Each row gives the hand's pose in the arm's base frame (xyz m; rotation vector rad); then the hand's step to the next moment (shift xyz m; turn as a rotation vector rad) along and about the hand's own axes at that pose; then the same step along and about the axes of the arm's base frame.
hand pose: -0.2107 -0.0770 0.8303 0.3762 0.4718 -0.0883
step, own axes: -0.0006 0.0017 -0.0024 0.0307 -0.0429 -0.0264
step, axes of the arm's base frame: -0.0013 0.0025 -0.0011 0.0088 -0.0298 -0.0501
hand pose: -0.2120 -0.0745 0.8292 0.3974 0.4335 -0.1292
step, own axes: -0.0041 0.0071 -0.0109 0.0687 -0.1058 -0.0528
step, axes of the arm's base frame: -0.0064 0.0110 -0.0048 0.0200 -0.0783 -0.1103
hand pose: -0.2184 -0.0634 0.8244 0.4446 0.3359 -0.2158
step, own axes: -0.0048 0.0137 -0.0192 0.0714 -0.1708 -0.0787
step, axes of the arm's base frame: -0.0058 0.0214 -0.0093 -0.0024 -0.1242 -0.1582
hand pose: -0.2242 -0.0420 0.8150 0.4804 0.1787 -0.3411
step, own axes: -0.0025 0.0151 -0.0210 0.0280 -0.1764 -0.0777
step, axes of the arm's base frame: 0.0013 0.0233 -0.0114 -0.0446 -0.1172 -0.1490
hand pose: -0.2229 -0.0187 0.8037 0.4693 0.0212 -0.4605
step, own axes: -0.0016 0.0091 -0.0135 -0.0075 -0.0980 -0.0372
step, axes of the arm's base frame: 0.0036 0.0138 -0.0079 -0.0460 -0.0580 -0.0746
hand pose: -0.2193 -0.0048 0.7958 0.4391 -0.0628 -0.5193
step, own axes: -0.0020 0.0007 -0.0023 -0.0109 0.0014 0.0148
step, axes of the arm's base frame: -0.0010 0.0024 -0.0017 -0.0113 0.0007 0.0146
